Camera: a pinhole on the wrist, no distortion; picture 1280 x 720 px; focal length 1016.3 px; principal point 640.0 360.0 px. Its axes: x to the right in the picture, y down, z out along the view. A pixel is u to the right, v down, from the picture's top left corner.
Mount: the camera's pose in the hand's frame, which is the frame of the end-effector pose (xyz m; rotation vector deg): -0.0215 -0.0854 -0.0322 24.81 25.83 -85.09
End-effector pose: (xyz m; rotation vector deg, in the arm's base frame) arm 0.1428 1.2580 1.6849 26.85 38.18 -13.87
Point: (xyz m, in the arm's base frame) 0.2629 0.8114 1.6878
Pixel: 769 684
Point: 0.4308 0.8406 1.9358
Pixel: 206 562
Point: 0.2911 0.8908 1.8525
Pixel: 361 475
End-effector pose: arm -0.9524 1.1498 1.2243 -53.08 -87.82 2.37
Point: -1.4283 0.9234 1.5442
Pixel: 1216 543
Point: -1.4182 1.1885 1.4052
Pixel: 587 648
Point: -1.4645 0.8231 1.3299
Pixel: 1112 47
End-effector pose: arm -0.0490 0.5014 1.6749 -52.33 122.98 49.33
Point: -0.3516 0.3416 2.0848
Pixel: behind the camera
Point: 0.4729 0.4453 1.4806
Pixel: 1120 89
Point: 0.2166 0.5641 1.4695
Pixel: 572 365
